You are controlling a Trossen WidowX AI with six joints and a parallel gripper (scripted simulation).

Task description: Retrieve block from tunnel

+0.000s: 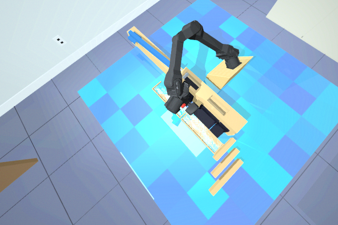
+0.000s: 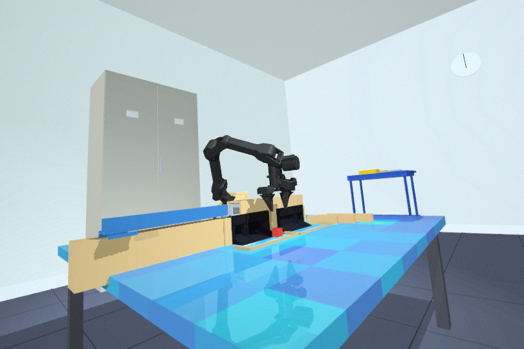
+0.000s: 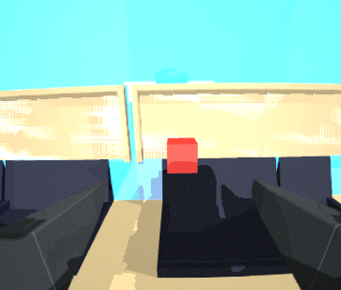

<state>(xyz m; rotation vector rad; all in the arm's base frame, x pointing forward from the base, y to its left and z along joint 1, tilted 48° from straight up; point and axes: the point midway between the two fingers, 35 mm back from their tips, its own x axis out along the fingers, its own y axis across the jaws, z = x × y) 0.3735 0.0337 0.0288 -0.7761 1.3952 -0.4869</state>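
Now: the small red block 90 mm below my gripper tip, 10 mm to the right of it and 10 mm behind it. The rest, counted from my gripper tip: tan tunnel 170 mm to the right, 70 mm behind, 40 mm below.
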